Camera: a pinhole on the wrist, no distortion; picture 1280 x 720 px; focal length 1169.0 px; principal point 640.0 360.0 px. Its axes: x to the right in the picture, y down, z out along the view. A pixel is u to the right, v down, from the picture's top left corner.
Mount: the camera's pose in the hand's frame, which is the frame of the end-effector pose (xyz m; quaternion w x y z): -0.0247 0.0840 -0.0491 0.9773 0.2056 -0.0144 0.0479
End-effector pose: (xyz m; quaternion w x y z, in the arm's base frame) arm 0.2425 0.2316 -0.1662 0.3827 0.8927 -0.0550 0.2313
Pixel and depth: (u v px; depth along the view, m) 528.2 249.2 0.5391
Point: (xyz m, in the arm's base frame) 0.3826 0.0564 -0.5747
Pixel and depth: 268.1 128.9 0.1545
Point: 0.2104 0.1782 -0.2524
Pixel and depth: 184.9 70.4 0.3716
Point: 0.2346 0.1575 -0.4953
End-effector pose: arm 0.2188 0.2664 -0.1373 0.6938 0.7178 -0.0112 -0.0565
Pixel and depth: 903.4 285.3 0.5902
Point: 0.2669 -0.2168 -0.3354
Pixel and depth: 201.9 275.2 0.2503
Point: 0.0824 0.1118 -0.1763
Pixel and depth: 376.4 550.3 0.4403
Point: 0.0465 -0.0953 -0.1770
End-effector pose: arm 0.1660 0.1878 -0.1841 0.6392 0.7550 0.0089 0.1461
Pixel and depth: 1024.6 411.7 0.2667
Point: 0.2708 0.0044 -0.2052
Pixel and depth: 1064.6 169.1 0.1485
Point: 0.2121 0.1159 -0.1824
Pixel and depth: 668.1 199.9 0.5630
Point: 0.2959 -0.1946 -0.4522
